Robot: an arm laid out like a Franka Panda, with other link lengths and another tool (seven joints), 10 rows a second.
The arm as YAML. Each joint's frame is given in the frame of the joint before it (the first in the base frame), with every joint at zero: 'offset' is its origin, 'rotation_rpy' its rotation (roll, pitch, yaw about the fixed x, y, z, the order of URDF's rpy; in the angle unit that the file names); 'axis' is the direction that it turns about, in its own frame. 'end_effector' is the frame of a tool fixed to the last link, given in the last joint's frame.
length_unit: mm
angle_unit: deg
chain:
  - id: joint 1
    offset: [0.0, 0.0, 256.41]
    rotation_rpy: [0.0, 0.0, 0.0]
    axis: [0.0, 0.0, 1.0]
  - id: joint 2
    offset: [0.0, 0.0, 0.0]
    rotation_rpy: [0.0, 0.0, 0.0]
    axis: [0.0, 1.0, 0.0]
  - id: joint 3
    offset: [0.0, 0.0, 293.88]
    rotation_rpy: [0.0, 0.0, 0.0]
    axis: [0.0, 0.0, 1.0]
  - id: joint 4
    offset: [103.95, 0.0, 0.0]
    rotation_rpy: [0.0, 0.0, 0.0]
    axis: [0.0, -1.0, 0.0]
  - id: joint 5
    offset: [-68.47, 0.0, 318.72]
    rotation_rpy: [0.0, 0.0, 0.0]
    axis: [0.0, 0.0, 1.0]
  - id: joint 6
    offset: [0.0, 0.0, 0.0]
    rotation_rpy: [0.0, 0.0, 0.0]
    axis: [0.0, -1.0, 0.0]
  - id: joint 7
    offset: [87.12, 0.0, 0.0]
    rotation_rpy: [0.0, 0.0, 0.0]
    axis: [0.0, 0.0, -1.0]
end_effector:
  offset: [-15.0, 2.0, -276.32]
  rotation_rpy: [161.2, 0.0, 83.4]
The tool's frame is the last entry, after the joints.
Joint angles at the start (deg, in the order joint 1, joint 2, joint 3, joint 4, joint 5, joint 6, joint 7):
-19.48 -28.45 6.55 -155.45 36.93 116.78 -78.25
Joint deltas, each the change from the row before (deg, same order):
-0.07 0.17 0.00 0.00 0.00 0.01 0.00
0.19 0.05 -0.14 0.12 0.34 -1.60 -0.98
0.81 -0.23 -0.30 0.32 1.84 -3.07 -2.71
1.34 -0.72 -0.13 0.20 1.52 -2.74 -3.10
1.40 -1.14 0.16 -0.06 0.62 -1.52 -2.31
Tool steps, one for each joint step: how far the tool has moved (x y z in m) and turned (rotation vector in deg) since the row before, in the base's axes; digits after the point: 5 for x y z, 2 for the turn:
-0.00019 -0.00032 -0.00085 0.05 0.15 -0.07
-0.00480 0.00605 0.00099 1.16 0.48 1.41
-0.00600 0.01675 0.00643 3.06 -0.27 3.14
-0.00648 0.01804 0.00795 2.51 -1.10 4.18
-0.00575 0.01329 0.00619 0.98 -1.46 3.78

